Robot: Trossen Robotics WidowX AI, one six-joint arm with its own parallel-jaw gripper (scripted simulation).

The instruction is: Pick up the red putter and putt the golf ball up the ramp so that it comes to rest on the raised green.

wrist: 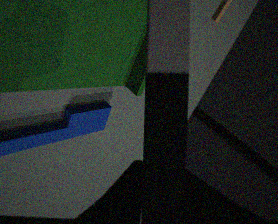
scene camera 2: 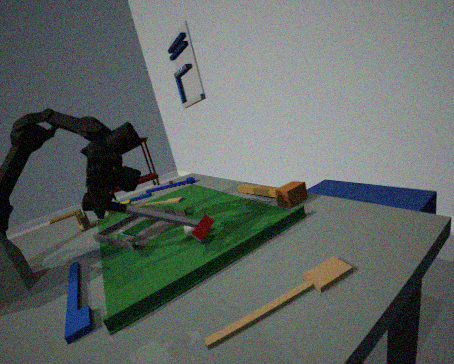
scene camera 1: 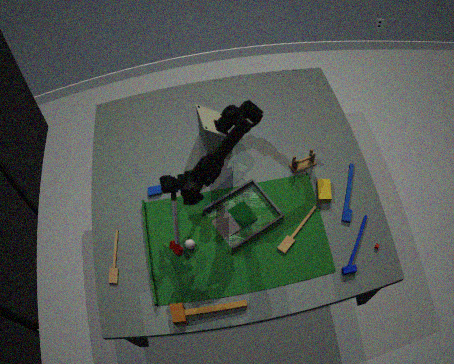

Labels:
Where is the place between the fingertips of the gripper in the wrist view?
At 153, 168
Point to a green mat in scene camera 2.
127, 275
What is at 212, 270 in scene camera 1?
A green mat.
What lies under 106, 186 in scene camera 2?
The gripper.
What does the gripper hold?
A red putter.

